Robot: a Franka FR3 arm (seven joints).
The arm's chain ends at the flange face. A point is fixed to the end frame.
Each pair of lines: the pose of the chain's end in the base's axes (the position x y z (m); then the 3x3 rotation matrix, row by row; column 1 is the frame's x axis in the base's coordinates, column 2 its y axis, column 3 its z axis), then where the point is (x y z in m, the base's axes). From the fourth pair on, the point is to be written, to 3 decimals.
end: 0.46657 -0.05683 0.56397; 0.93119 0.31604 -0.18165; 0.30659 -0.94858 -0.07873; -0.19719 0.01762 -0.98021
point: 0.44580 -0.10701 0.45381
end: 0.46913 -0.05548 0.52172; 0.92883 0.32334 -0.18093; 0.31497 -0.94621 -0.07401; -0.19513 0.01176 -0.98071
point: 0.44876 -0.10513 0.41125
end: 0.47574 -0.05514 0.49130; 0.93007 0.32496 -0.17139; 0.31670 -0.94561 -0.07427; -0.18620 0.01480 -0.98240
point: 0.45653 -0.10482 0.38064
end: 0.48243 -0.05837 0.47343; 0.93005 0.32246 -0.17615; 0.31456 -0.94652 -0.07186; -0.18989 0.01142 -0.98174
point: 0.463 -0.108 0.363
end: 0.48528 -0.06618 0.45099; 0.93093 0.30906 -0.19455; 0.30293 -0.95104 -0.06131; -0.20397 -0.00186 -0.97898
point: 0.463 -0.114 0.340
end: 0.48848 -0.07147 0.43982; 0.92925 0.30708 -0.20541; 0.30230 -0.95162 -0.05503; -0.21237 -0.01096 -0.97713
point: 0.465 -0.119 0.329
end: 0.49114 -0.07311 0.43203; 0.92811 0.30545 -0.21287; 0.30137 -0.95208 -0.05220; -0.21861 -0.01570 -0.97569
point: 0.466 -0.120 0.321
